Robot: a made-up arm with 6 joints. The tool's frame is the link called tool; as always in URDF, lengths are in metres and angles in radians. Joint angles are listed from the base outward.
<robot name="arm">
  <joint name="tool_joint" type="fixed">
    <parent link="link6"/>
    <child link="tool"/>
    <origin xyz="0 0 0" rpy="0 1.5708 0"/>
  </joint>
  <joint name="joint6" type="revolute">
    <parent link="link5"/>
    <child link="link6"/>
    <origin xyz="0 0 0.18" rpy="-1.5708 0 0"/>
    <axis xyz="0 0 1"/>
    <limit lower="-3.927" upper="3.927"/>
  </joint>
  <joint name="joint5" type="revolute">
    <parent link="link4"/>
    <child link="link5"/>
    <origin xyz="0 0 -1.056" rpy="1.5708 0 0"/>
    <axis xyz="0 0 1"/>
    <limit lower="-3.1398" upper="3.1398"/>
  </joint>
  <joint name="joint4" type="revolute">
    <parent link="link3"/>
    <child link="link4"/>
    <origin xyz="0 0 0" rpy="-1.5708 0 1.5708"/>
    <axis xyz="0 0 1"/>
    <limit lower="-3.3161" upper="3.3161"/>
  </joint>
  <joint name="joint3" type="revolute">
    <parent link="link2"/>
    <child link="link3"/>
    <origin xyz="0 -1.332 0" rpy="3.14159 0 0"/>
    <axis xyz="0 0 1"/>
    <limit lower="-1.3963" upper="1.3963"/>
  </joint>
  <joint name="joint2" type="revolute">
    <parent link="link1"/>
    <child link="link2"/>
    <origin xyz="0 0 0" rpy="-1.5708 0 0"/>
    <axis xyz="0 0 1"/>
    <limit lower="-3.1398" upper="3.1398"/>
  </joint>
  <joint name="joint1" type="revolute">
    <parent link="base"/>
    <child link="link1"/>
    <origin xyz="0 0 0.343" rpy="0 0 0"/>
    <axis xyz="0 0 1"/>
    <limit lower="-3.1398" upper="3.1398"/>
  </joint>
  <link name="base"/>
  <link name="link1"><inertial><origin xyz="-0.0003 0.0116 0.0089"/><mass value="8.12"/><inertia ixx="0.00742" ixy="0" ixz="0" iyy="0.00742" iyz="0" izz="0.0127"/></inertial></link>
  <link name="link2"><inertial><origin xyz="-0.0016 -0.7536 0.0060"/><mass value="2.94"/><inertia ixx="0.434" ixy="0" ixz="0" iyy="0.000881" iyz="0" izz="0.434"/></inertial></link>
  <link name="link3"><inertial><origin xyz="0.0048 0.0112 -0.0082"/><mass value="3.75"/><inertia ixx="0.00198" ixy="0" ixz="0" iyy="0.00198" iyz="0" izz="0.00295"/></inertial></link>
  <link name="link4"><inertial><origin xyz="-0.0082 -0.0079 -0.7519"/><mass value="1.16"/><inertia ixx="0.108" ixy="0" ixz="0" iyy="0.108" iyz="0" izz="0.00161"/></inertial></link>
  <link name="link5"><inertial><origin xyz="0.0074 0.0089 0.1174"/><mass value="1.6"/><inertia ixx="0.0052" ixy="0" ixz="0" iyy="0.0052" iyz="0" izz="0.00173"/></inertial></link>
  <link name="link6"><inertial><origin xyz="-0.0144 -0.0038 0.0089"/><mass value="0.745"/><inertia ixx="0.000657" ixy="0" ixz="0" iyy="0.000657" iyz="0" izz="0.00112"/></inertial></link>
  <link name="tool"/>
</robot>
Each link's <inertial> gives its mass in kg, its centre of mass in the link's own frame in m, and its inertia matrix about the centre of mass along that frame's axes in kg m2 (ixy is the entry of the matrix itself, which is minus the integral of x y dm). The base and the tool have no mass. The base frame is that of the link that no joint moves.
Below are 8 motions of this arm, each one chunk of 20 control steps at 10 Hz.
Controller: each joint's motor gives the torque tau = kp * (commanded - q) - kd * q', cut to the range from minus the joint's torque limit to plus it. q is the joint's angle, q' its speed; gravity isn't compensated. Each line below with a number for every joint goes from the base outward.
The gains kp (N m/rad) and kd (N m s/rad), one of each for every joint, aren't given. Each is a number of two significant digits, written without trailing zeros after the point. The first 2 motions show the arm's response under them.
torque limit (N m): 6.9 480 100 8.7 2.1 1.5
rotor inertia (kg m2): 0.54 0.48 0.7 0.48 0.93 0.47
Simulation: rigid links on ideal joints. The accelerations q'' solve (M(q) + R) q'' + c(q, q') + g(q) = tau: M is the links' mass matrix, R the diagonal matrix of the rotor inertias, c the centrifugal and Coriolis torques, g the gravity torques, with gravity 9.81 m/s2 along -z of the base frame. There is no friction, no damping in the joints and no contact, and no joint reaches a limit. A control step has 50 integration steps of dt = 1/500 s. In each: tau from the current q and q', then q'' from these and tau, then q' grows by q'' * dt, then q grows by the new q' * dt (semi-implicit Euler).
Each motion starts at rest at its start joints. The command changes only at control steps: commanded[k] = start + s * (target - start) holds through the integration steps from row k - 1 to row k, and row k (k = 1, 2, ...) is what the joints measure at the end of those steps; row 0 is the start. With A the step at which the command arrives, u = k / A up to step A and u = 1 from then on. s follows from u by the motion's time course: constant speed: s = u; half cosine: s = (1 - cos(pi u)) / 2; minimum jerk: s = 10 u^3 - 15 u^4 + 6 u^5; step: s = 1 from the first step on.
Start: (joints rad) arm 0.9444 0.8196 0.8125 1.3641 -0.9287 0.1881
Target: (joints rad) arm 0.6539 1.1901 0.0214 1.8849 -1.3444 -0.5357
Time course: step
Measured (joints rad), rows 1 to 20:
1: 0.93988 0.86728 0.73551 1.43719 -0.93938 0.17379
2: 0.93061 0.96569 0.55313 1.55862 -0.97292 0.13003
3: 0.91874 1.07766 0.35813 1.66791 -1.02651 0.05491
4: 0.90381 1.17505 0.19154 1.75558 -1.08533 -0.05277
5: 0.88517 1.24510 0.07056 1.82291 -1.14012 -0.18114
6: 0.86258 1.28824 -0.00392 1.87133 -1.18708 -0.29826
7: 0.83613 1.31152 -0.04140 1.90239 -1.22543 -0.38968
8: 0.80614 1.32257 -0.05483 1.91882 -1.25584 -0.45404
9: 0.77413 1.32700 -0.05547 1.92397 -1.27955 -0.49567
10: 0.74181 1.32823 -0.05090 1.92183 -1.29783 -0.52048
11: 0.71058 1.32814 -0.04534 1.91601 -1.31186 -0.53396
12: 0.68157 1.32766 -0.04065 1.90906 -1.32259 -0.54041
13: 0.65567 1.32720 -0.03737 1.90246 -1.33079 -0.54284
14: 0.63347 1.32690 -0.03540 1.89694 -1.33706 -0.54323
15: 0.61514 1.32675 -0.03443 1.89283 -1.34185 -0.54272
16: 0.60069 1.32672 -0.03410 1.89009 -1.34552 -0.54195
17: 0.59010 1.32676 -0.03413 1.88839 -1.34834 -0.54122
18: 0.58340 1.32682 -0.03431 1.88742 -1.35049 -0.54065
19: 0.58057 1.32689 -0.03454 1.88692 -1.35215 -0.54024
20: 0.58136 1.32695 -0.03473 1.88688 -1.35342 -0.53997
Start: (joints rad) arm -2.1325 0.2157 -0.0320 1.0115 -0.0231 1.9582
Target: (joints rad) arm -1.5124 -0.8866 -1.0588 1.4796 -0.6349 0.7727
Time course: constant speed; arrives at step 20
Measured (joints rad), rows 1 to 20:
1: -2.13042 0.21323 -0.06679 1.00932 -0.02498 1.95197
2: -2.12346 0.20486 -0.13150 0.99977 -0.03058 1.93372
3: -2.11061 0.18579 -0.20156 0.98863 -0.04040 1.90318
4: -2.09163 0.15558 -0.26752 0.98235 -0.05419 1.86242
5: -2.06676 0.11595 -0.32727 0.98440 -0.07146 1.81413
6: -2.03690 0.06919 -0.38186 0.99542 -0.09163 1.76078
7: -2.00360 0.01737 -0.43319 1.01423 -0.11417 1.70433
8: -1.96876 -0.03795 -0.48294 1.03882 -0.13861 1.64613
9: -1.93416 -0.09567 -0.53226 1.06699 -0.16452 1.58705
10: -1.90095 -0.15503 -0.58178 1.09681 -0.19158 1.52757
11: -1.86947 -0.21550 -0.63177 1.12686 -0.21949 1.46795
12: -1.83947 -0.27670 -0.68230 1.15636 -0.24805 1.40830
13: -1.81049 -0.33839 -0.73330 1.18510 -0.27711 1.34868
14: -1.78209 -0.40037 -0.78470 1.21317 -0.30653 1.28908
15: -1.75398 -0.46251 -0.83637 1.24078 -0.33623 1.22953
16: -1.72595 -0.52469 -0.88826 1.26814 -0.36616 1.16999
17: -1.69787 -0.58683 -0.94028 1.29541 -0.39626 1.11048
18: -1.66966 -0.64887 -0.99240 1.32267 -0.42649 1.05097
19: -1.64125 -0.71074 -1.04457 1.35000 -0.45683 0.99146
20: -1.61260 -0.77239 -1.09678 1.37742 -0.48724 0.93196
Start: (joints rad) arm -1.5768 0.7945 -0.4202 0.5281 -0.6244 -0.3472
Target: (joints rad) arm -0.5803 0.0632 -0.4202 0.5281 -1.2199 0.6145
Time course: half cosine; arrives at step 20
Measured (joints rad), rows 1 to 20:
1: -1.57637 0.81119 -0.42638 0.52684 -0.62483 -0.34663
2: -1.57469 0.83301 -0.44174 0.51943 -0.62663 -0.34377
3: -1.57084 0.84588 -0.45718 0.50709 -0.63044 -0.33623
4: -1.56339 0.84738 -0.46860 0.49417 -0.63701 -0.32183
5: -1.55090 0.83786 -0.47582 0.48358 -0.64698 -0.29911
6: -1.53238 0.81838 -0.48005 0.47620 -0.66088 -0.26736
7: -1.50725 0.79010 -0.48261 0.47157 -0.67899 -0.22657
8: -1.47493 0.75419 -0.48452 0.46862 -0.70138 -0.17728
9: -1.43460 0.71185 -0.48642 0.46632 -0.72791 -0.12044
10: -1.38522 0.66432 -0.48864 0.46390 -0.75825 -0.05733
11: -1.32546 0.61289 -0.49127 0.46096 -0.79190 0.01055
12: -1.25366 0.55892 -0.49422 0.45736 -0.82824 0.08153
13: -1.16828 0.50380 -0.49733 0.45333 -0.86654 0.15385
14: -1.07121 0.44891 -0.50046 0.45008 -0.90600 0.22569
15: -0.96822 0.39546 -0.50384 0.44863 -0.94578 0.29522
16: -0.86533 0.34455 -0.50790 0.44854 -0.98493 0.36070
17: -0.76516 0.29735 -0.51287 0.44817 -1.02252 0.42057
18: -0.66937 0.25510 -0.51856 0.44664 -1.05761 0.47336
19: -0.58010 0.21890 -0.52467 0.44391 -1.08937 0.51777
20: -0.49982 0.18974 -0.53089 0.44030 -1.11705 0.55271

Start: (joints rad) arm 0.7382 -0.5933 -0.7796 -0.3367 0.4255 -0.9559
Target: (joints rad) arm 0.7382 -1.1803 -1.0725 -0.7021 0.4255 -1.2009
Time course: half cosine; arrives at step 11
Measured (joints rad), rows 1 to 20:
1: 0.73896 -0.60252 -0.80611 -0.34707 0.42596 -0.95600
2: 0.73970 -0.62076 -0.85091 -0.38028 0.42728 -0.95732
3: 0.74007 -0.64866 -0.89513 -0.42575 0.42902 -0.96213
4: 0.74022 -0.68857 -0.93613 -0.47400 0.43075 -0.97221
5: 0.74020 -0.74079 -0.97528 -0.52136 0.43223 -0.98834
6: 0.74005 -0.80360 -1.01419 -0.56754 0.43338 -1.01020
7: 0.73977 -0.87372 -1.05354 -0.61309 0.43421 -1.03658
8: 0.73936 -0.94673 -1.09292 -0.65797 0.43479 -1.06563
9: 0.73885 -1.01759 -1.13103 -0.70107 0.43518 -1.09511
10: 0.73828 -1.08121 -1.16592 -0.74040 0.43546 -1.12265
11: 0.73770 -1.13296 -1.19536 -0.77343 0.43567 -1.14602
12: 0.73716 -1.17144 -1.21771 -0.79822 0.43583 -1.16384
13: 0.73672 -1.19906 -1.23305 -0.81455 0.43593 -1.17620
14: 0.73643 -1.21877 -1.24285 -0.82381 0.43595 -1.18416
15: 0.73631 -1.23281 -1.24875 -0.82804 0.43591 -1.18893
16: 0.73632 -1.24279 -1.25212 -0.82917 0.43582 -1.19157
17: 0.73646 -1.24988 -1.25394 -0.82867 0.43571 -1.19289
18: 0.73668 -1.25493 -1.25484 -0.82752 0.43558 -1.19345
19: 0.73696 -1.25851 -1.25523 -0.82626 0.43546 -1.19361
20: 0.73726 -1.26107 -1.25536 -0.82517 0.43535 -1.19358

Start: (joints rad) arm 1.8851 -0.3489 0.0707 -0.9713 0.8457 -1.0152
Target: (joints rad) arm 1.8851 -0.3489 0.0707 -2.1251 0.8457 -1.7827
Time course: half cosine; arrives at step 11
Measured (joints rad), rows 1 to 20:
1: 1.88462 -0.35313 0.04395 -0.97928 0.84577 -1.01661
2: 1.88364 -0.35607 0.00431 -1.00755 0.84594 -1.02375
3: 1.88277 -0.35674 -0.02981 -1.05755 0.84622 -1.04258
4: 1.88211 -0.35663 -0.05573 -1.12908 0.84653 -1.07765
5: 1.88163 -0.35644 -0.07431 -1.22099 0.84678 -1.13071
6: 1.88138 -0.35636 -0.08725 -1.33021 0.84690 -1.20095
7: 1.88149 -0.35638 -0.09613 -1.45141 0.84685 -1.28503
8: 1.88205 -0.35648 -0.10213 -1.57726 0.84662 -1.37729
9: 1.88310 -0.35662 -0.10601 -1.69913 0.84621 -1.47092
10: 1.88451 -0.35682 -0.10825 -1.80807 0.84563 -1.55865
11: 1.88610 -0.35708 -0.10922 -1.89573 0.84492 -1.63348
12: 1.88752 -0.35738 -0.10932 -1.95797 0.84413 -1.69100
13: 1.88842 -0.35769 -0.10903 -1.99737 0.84331 -1.73129
14: 1.88872 -0.35795 -0.10870 -2.01996 0.84250 -1.75744
15: 1.88851 -0.35815 -0.10849 -2.03161 0.84173 -1.77321
16: 1.88802 -0.35827 -0.10844 -2.03677 0.84104 -1.78196
17: 1.88741 -0.35835 -0.10849 -2.03846 0.84044 -1.78630
18: 1.88681 -0.35839 -0.10860 -2.03853 0.83994 -1.78808
19: 1.88630 -0.35840 -0.10872 -2.03800 0.83952 -1.78850
20: 1.88590 -0.35840 -0.10883 -2.03736 0.83919 -1.78829

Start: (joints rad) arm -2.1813 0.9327 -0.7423 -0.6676 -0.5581 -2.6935
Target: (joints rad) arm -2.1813 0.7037 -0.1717 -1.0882 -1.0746 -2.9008
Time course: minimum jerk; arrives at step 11
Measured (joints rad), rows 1 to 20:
1: -2.18126 0.95072 -0.73717 -0.66687 -0.55908 -2.69384
2: -2.18136 0.97213 -0.72593 -0.66737 -0.56292 -2.69549
3: -2.18178 0.98426 -0.70682 -0.67471 -0.57133 -2.69986
4: -2.18257 0.98579 -0.67585 -0.69381 -0.58680 -2.70865
5: -2.18368 0.97739 -0.63097 -0.72689 -0.61160 -2.72310
6: -2.18490 0.96082 -0.57344 -0.77303 -0.64675 -2.74344
7: -2.18599 0.93860 -0.50764 -0.82856 -0.69146 -2.76863
8: -2.18667 0.91371 -0.44009 -0.88800 -0.74310 -2.79653
9: -2.18676 0.88918 -0.37791 -0.94522 -0.79769 -2.82434
10: -2.18615 0.86762 -0.32719 -0.99487 -0.85073 -2.84925
11: -2.18491 0.85065 -0.29109 -1.03402 -0.89845 -2.86923
12: -2.18327 0.83840 -0.26862 -1.06314 -0.93896 -2.88377
13: -2.18152 0.82999 -0.25620 -1.08445 -0.97212 -2.89355
14: -2.17988 0.82441 -0.25014 -1.09997 -0.99869 -2.89971
15: -2.17851 0.82075 -0.24768 -1.11115 -1.01970 -2.90335
16: -2.17748 0.81835 -0.24705 -1.11903 -1.03617 -2.90536
17: -2.17682 0.81678 -0.24723 -1.12440 -1.04899 -2.90637
18: -2.17652 0.81572 -0.24768 -1.12791 -1.05893 -2.90681
19: -2.17655 0.81501 -0.24814 -1.13009 -1.06662 -2.90695
20: -2.17684 0.81451 -0.24853 -1.13134 -1.07255 -2.90696

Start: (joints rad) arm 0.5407 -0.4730 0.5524 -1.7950 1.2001 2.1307
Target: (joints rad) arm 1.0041 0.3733 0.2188 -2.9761 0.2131 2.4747
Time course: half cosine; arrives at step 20
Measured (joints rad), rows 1 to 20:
1: 0.54102 -0.48039 0.53086 -1.79358 1.19931 2.13106
2: 0.54278 -0.48595 0.50563 -1.79219 1.19637 2.13255
3: 0.54704 -0.48425 0.48545 -1.79674 1.19014 2.13582
4: 0.55476 -0.47416 0.46818 -1.81090 1.17938 2.14150
5: 0.56664 -0.45504 0.45145 -1.83610 1.16296 2.15001
6: 0.58304 -0.42664 0.43343 -1.87233 1.14005 2.16156
7: 0.60382 -0.38907 0.41293 -1.91871 1.11015 2.17616
8: 0.62836 -0.34286 0.38935 -1.97391 1.07314 2.19362
9: 0.65561 -0.28886 0.36259 -2.03640 1.02924 2.21362
10: 0.68448 -0.22824 0.33296 -2.10455 0.97897 2.23571
11: 0.71404 -0.16243 0.30108 -2.17660 0.92311 2.25942
12: 0.74371 -0.09308 0.26779 -2.25073 0.86269 2.28418
13: 0.77314 -0.02198 0.23406 -2.32511 0.79891 2.30944
14: 0.80212 0.04902 0.20092 -2.39803 0.73309 2.33458
15: 0.83050 0.11806 0.16933 -2.46788 0.66670 2.35902
16: 0.85811 0.18335 0.14017 -2.53320 0.60125 2.38217
17: 0.88471 0.24324 0.11417 -2.59262 0.53827 2.40344
18: 0.90999 0.29624 0.09189 -2.64482 0.47926 2.42231
19: 0.93352 0.34110 0.07371 -2.68856 0.42565 2.43828
20: 0.95479 0.37678 0.05985 -2.72267 0.37873 2.45093

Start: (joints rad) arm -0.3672 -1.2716 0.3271 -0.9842 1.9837 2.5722
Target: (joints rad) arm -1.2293 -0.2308 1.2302 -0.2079 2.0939 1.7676
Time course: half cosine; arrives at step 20
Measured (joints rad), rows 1 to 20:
1: -0.36720 -1.28927 0.31521 -0.98614 1.98313 2.57168
2: -0.36778 -1.31160 0.31619 -0.98619 1.98128 2.56940
3: -0.37017 -1.32425 0.33320 -0.97778 1.97902 2.56343
4: -0.37559 -1.32389 0.36085 -0.95964 1.97716 2.55191
5: -0.38509 -1.30991 0.39628 -0.93266 1.97616 2.53349
6: -0.39931 -1.28283 0.43835 -0.89822 1.97629 2.50753
7: -0.41856 -1.24370 0.48645 -0.85747 1.97766 2.47395
8: -0.44324 -1.19388 0.54003 -0.81126 1.98025 2.43319
9: -0.47401 -1.13489 0.59827 -0.76033 1.98402 2.38604
10: -0.51190 -1.06837 0.66013 -0.70560 1.98884 2.33358
11: -0.55840 -0.99607 0.72433 -0.64816 1.99458 2.27709
12: -0.61569 -0.91982 0.78940 -0.58936 2.00107 2.21795
13: -0.68681 -0.84157 0.85387 -0.53070 2.00813 2.15764
14: -0.77418 -0.76334 0.91634 -0.47415 2.01556 2.09772
15: -0.87480 -0.68711 0.97552 -0.42213 2.02318 2.03973
16: -0.98435 -0.61457 1.02975 -0.37559 2.03076 1.98515
17: -1.10316 -0.54732 1.07731 -0.33466 2.03808 1.93528
18: -1.23140 -0.48695 1.11697 -0.30016 2.04495 1.89131
19: -1.36742 -0.43497 1.14784 -0.27300 2.05118 1.85435
20: -1.50675 -0.39265 1.16928 -0.25382 2.05663 1.82529

